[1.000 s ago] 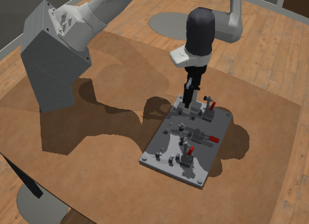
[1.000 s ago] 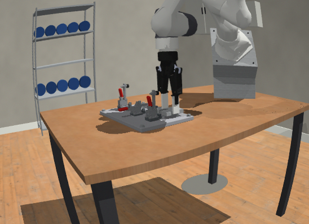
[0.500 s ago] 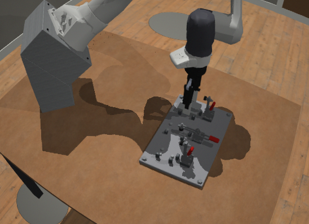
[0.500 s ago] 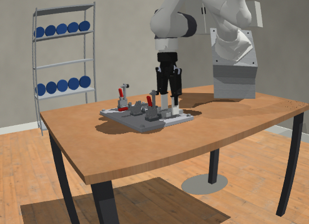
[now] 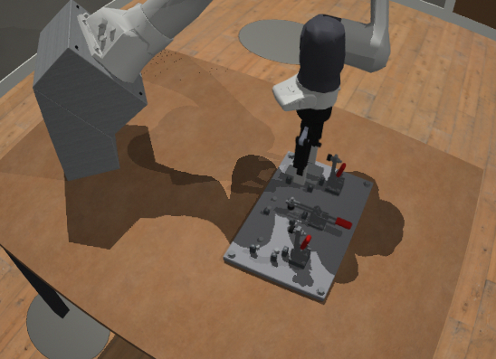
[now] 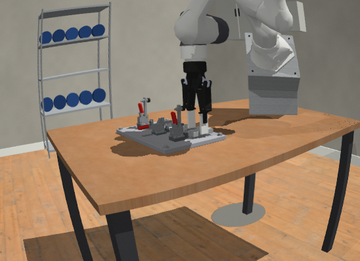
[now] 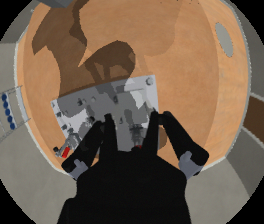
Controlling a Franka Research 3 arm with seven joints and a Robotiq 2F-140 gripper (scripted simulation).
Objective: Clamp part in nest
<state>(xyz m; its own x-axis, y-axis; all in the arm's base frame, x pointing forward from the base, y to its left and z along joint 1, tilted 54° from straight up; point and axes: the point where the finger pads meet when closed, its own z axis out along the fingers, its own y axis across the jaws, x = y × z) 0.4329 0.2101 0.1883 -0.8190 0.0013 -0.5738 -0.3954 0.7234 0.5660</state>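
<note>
Right now the flat grey block is 3 cm below my hand. From my hand the other things lie so: toggle clamp: 12 cm ahead, 7 cm to the right, 1 cm below; then grey fixture plate: 9 cm ahead, 8 cm to the right, 5 cm below.
</note>
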